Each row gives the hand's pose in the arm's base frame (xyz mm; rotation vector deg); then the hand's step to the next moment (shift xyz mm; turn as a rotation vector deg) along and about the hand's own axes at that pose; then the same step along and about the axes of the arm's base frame.
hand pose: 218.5 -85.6 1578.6 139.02 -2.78 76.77
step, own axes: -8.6 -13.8 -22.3 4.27 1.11 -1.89
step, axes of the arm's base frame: -20.0 19.0 -0.5 0.58 0.21 4.76
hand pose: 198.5 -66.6 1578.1 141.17 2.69 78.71
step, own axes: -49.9 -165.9 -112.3 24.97 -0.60 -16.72
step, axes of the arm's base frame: -99.7 177.4 -34.6 -0.45 9.44 28.53
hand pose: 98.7 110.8 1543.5 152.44 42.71 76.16
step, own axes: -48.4 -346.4 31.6 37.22 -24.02 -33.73
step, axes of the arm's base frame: -134.8 287.1 -150.7 -16.44 33.12 41.63
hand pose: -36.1 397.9 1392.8 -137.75 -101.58 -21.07
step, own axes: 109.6 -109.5 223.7 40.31 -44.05 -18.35
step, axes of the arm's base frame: -47.6 189.4 -189.5 -32.87 45.80 26.91
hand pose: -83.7 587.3 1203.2 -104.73 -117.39 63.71
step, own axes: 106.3 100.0 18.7 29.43 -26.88 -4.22
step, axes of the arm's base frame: 42.8 86.1 -111.4 -25.23 29.54 9.88
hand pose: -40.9 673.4 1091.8 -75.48 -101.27 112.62
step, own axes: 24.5 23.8 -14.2 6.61 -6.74 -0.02
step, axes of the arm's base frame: 5.2 19.6 -31.0 -6.60 6.17 2.74
